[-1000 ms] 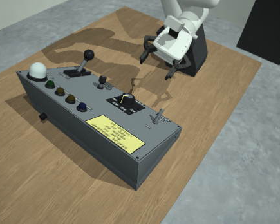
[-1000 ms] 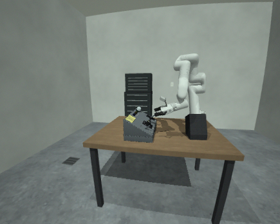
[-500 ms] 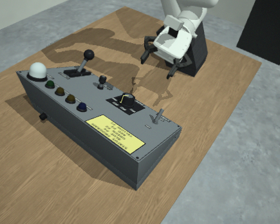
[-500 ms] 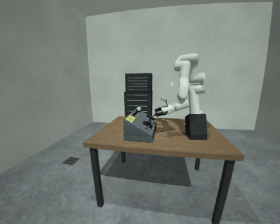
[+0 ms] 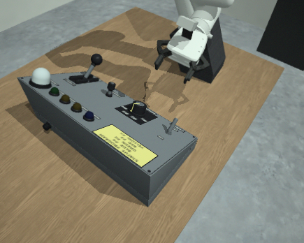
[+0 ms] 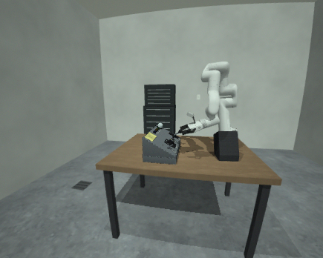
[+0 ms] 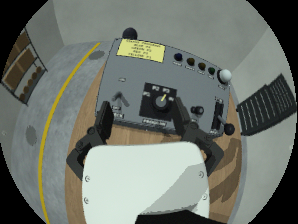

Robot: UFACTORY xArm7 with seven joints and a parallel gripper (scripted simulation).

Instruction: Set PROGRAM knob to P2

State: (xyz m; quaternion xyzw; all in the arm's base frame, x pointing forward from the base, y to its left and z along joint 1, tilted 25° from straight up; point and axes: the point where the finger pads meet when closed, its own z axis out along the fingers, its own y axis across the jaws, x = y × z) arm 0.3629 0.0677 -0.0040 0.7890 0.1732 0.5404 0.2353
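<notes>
Now: the small slider knob 18 cm to the right of my hand, 10 cm below it and 6 cm ahead of it. Round my hand: metal toggle switch (11 cm below, 10 cm ahead, 6 cm to the left); then grey console (13 cm to the right, 13 cm below, 10 cm ahead); then ball-topped lever (29 cm to the right, 10 cm below, 1 cm ahead).
</notes>
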